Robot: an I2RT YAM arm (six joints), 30 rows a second.
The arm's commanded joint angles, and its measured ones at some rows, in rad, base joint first. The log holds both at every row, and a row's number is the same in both.
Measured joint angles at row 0: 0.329, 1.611, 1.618, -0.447, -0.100, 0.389
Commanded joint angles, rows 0 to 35: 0.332, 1.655, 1.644, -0.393, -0.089, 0.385; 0.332, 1.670, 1.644, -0.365, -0.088, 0.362; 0.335, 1.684, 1.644, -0.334, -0.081, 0.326; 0.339, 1.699, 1.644, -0.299, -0.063, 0.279; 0.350, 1.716, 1.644, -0.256, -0.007, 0.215; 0.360, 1.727, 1.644, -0.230, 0.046, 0.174; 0.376, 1.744, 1.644, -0.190, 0.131, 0.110; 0.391, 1.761, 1.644, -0.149, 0.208, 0.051; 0.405, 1.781, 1.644, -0.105, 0.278, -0.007; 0.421, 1.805, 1.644, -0.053, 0.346, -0.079; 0.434, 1.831, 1.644, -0.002, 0.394, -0.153; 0.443, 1.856, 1.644, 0.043, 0.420, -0.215; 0.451, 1.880, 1.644, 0.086, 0.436, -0.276; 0.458, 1.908, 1.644, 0.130, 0.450, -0.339; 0.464, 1.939, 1.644, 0.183, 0.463, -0.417; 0.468, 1.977, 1.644, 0.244, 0.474, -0.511; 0.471, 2.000, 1.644, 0.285, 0.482, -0.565; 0.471, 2.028, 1.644, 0.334, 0.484, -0.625; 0.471, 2.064, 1.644, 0.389, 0.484, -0.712; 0.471, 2.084, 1.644, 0.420, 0.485, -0.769; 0.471, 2.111, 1.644, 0.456, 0.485, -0.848; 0.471, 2.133, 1.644, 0.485, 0.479, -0.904; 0.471, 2.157, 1.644, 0.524, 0.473, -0.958; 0.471, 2.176, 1.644, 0.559, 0.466, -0.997; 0.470, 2.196, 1.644, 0.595, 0.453, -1.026; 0.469, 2.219, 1.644, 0.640, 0.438, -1.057; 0.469, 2.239, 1.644, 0.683, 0.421, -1.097; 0.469, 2.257, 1.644, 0.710, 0.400, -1.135; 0.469, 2.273, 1.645, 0.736, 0.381, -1.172; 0.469, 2.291, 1.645, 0.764, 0.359, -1.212; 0.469, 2.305, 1.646, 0.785, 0.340, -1.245; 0.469, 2.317, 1.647, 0.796, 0.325, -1.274; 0.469, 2.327, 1.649, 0.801, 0.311, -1.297; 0.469, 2.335, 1.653, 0.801, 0.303, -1.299; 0.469, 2.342, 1.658, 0.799, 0.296, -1.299; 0.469, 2.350, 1.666, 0.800, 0.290, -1.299
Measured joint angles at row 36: 0.472, 2.331, 1.621, 0.785, 0.339, -1.218
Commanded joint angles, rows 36 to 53: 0.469, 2.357, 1.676, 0.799, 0.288, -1.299; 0.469, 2.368, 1.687, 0.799, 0.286, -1.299; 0.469, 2.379, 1.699, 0.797, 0.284, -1.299; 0.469, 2.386, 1.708, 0.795, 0.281, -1.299; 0.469, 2.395, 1.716, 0.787, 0.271, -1.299; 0.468, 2.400, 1.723, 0.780, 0.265, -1.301; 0.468, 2.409, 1.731, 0.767, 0.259, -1.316; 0.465, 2.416, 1.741, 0.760, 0.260, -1.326; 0.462, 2.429, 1.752, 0.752, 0.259, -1.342; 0.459, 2.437, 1.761, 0.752, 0.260, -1.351; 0.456, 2.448, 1.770, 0.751, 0.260, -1.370; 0.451, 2.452, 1.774, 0.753, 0.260, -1.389; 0.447, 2.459, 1.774, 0.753, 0.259, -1.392; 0.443, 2.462, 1.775, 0.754, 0.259, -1.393; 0.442, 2.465, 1.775, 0.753, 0.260, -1.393; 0.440, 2.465, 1.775, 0.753, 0.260, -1.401; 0.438, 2.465, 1.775, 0.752, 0.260, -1.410; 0.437, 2.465, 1.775, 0.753, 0.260, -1.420
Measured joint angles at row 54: 0.451, 2.455, 1.737, 0.740, 0.265, -1.383
